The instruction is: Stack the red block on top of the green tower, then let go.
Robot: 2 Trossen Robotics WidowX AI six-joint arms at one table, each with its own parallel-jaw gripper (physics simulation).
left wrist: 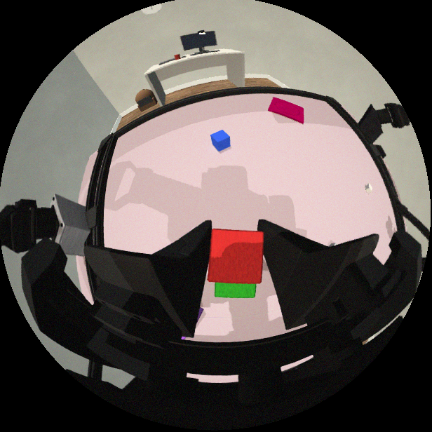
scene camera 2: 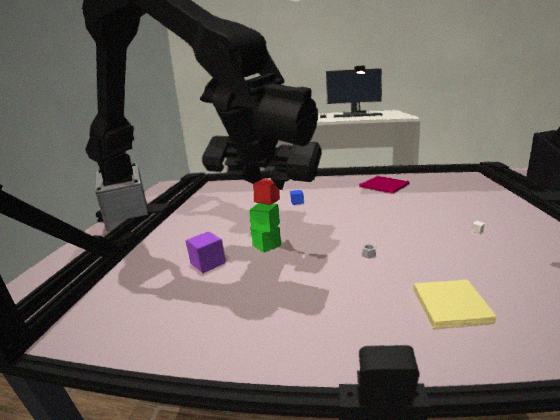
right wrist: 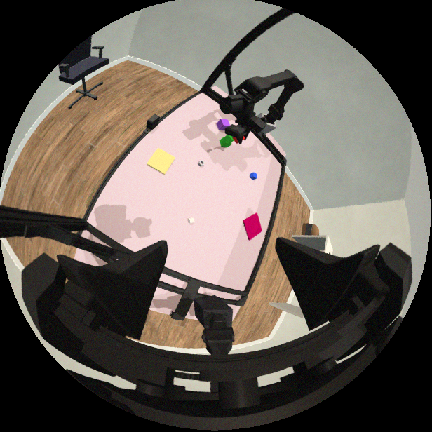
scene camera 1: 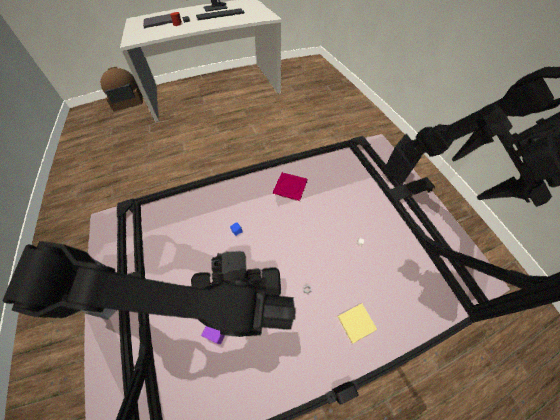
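Pixels of known places: left gripper, fingertip midpoint: [scene camera 2: 272, 186]; right gripper, fingertip midpoint: [scene camera 1: 465, 179]; left arm's base, origin of the base link: [scene camera 2: 117, 176]; right arm's base, origin of the base link: [scene camera 1: 409, 151].
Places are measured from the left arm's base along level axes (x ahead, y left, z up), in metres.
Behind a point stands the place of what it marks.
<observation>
The red block [scene camera 2: 265, 192] @[x 0.251, y -0.304, z -0.012 m] [left wrist: 235, 257] is held upright between the fingers of my left gripper [scene camera 2: 268, 184] @[x 0.276, y -0.272, z -0.014 m] [left wrist: 234, 225], which is shut on it. The green tower [scene camera 2: 265, 227] @[x 0.237, y -0.324, z -0.065 m] [left wrist: 235, 290] [right wrist: 226, 141] is two green blocks, the upper one slightly offset. The red block is directly over the tower in scene camera 2, very close to its top; I cannot tell whether they touch. The left arm hides the tower and red block in scene camera 1. My right gripper [scene camera 1: 466, 179] @[x 0.618, y -0.577, z 0.251 m] [right wrist: 222, 245] is open and empty, far off to the right.
A purple block [scene camera 1: 213, 335] @[x 0.128, y -0.315, z -0.066 m] [scene camera 2: 205, 252] @[x 0.131, y -0.331, z -0.077 m] stands near the tower. A blue cube [scene camera 1: 236, 229] @[x 0.384, y -0.149, z -0.084 m] [scene camera 2: 297, 197] @[x 0.384, y -0.153, z -0.093 m] lies behind it. A grey nut [scene camera 2: 369, 251] @[x 0.366, y -0.433, z -0.099 m], white cube [scene camera 2: 478, 227] @[x 0.586, y -0.480, z -0.100 m], yellow square [scene camera 2: 454, 302] @[x 0.375, y -0.589, z -0.101 m] and crimson square [scene camera 2: 384, 184] @[x 0.629, y -0.179, z -0.103 m] lie farther right. A black frame [scene camera 1: 240, 172] @[x 0.568, y 0.009, z -0.093 m] edges the table.
</observation>
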